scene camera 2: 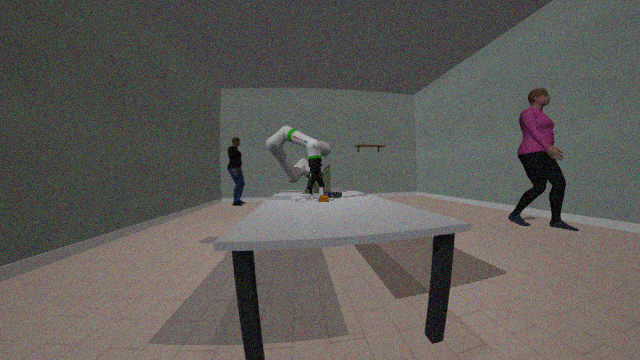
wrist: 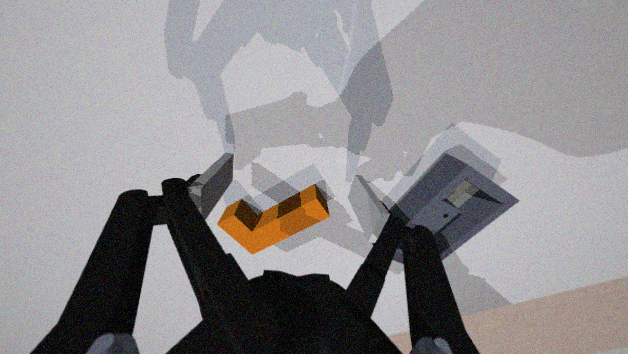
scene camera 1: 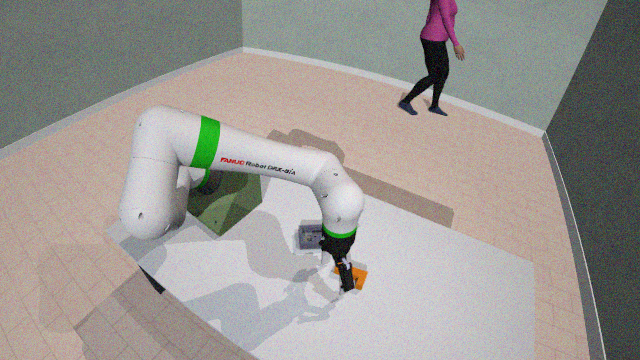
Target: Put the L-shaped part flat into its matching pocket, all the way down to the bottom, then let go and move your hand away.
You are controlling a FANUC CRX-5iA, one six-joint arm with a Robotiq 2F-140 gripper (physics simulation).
Labels:
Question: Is the gripper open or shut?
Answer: Open.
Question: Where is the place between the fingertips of the gripper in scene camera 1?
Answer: At 334, 277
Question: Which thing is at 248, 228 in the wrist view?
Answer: An orange L-shaped part.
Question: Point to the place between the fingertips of the gripper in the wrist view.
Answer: At 295, 177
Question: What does the gripper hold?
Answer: Nothing.

